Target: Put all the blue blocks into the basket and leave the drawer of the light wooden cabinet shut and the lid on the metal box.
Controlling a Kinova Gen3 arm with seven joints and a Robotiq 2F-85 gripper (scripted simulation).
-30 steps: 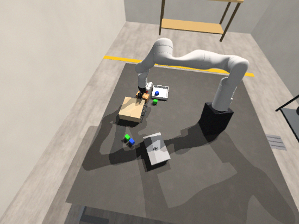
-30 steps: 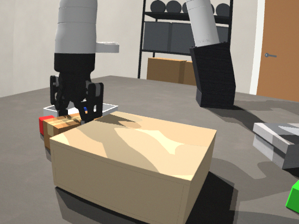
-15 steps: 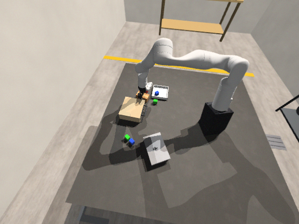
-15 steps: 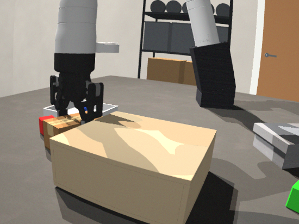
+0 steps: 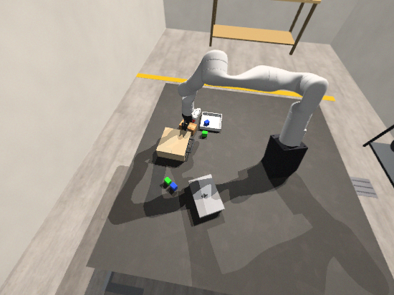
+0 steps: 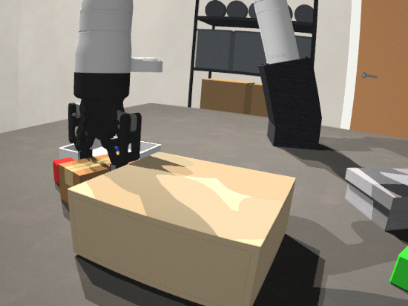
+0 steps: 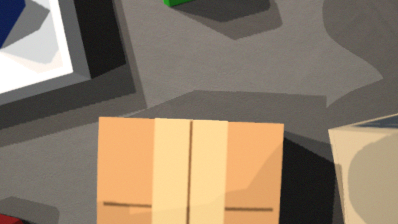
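My hand is right at the brown box. Round my hand: red block (90 mm to the right, 20 mm below); then light wooden cabinet (170 mm to the left, 20 mm ahead); then drawer (160 mm to the left, 10 mm ahead).
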